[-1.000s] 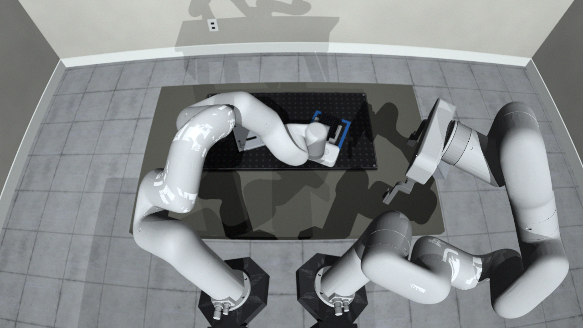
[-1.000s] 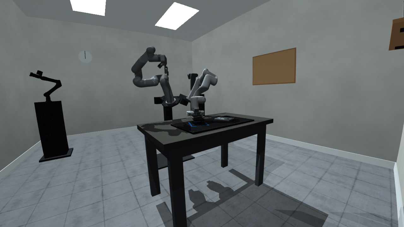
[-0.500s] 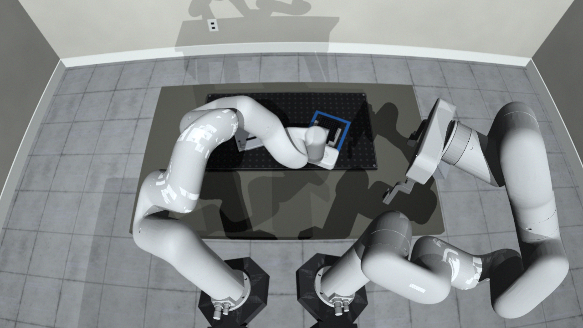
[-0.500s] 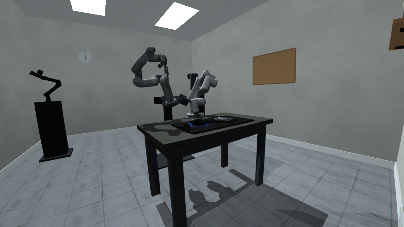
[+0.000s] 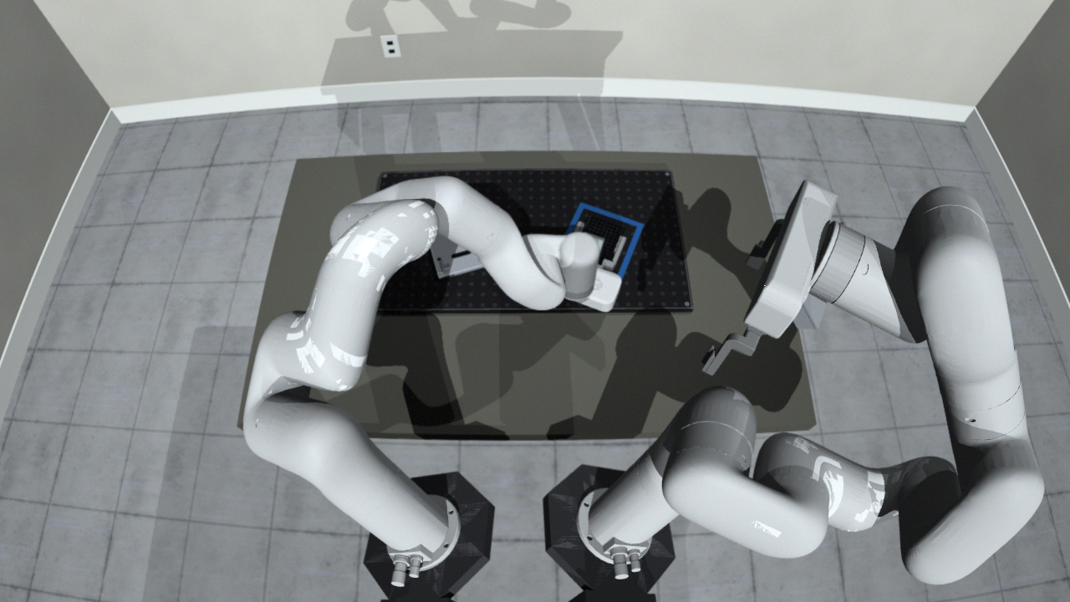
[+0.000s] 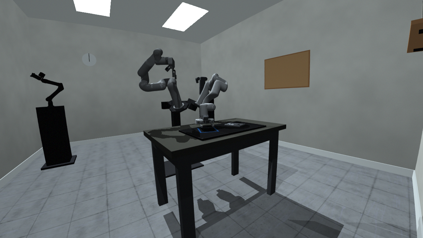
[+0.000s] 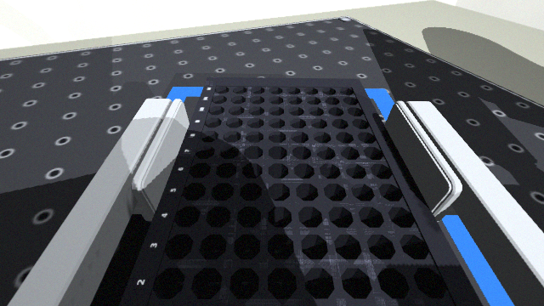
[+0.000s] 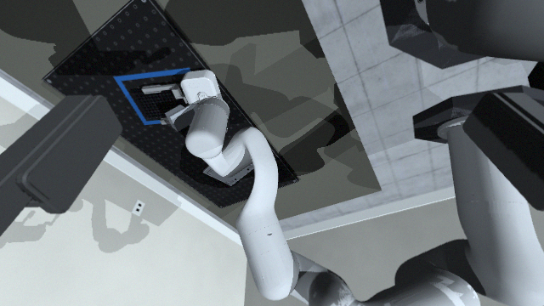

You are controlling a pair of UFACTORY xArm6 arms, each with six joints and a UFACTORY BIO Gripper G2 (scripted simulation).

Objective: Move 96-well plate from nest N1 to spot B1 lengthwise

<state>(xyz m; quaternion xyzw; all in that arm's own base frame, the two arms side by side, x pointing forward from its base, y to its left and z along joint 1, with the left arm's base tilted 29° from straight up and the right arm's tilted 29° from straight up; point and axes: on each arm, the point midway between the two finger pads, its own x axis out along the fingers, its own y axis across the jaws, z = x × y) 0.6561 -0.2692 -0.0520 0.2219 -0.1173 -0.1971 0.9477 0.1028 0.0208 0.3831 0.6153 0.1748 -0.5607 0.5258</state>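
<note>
Right now my left hand is 1 cm above the black 96-well plate. The rest, counted from my left hand: grey plate nest N1: 30 cm to the left, 2 cm below, 2 cm ahead.
</note>
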